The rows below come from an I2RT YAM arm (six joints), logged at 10 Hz.
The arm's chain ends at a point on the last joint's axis. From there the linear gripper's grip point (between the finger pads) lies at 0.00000 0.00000 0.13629 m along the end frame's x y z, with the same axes.
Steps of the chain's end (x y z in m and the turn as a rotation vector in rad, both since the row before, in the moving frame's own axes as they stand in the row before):
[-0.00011 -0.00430 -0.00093 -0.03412 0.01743 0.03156]
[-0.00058 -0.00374 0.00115 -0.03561 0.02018 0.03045]
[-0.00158 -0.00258 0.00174 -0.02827 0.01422 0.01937]
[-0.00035 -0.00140 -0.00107 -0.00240 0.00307 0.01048]
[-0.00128 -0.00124 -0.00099 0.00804 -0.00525 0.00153]
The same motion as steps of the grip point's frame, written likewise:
[0.00219 0.00039 -0.00103 -0.03412 0.01743 0.03156]
[0.00210 0.00115 0.00104 -0.03561 0.02018 0.03045]
[0.00032 0.00129 0.00167 -0.02827 0.01422 0.01937]
[0.00007 -0.00107 -0.00107 -0.00240 0.00307 0.01048]
[-0.00199 -0.00234 -0.00100 0.00804 -0.00525 0.00153]

